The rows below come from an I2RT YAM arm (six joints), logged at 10 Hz.
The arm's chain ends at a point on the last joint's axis. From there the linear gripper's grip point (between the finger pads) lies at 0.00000 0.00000 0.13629 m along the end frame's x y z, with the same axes.
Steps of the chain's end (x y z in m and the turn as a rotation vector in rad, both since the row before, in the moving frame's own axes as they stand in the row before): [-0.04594 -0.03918 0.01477 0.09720 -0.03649 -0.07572]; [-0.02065 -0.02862 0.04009 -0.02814 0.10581 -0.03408]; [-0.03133 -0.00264 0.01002 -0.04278 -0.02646 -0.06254]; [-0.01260 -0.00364 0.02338 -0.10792 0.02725 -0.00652]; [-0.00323 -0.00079 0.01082 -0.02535 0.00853 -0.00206]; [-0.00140 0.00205 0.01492 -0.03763 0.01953 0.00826]
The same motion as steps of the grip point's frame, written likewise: [-0.05140 -0.05220 0.01404 0.09720 -0.03649 -0.07572]; [-0.00620 -0.02504 0.03927 -0.02814 0.10581 -0.03408]; [-0.03475 0.00330 0.00985 -0.04278 -0.02646 -0.06254]; [-0.00885 0.01103 0.02254 -0.10792 0.02725 -0.00652]; [-0.00206 0.00266 0.01077 -0.02535 0.00853 -0.00206]; [0.00124 0.00719 0.01480 -0.03763 0.01953 0.00826]
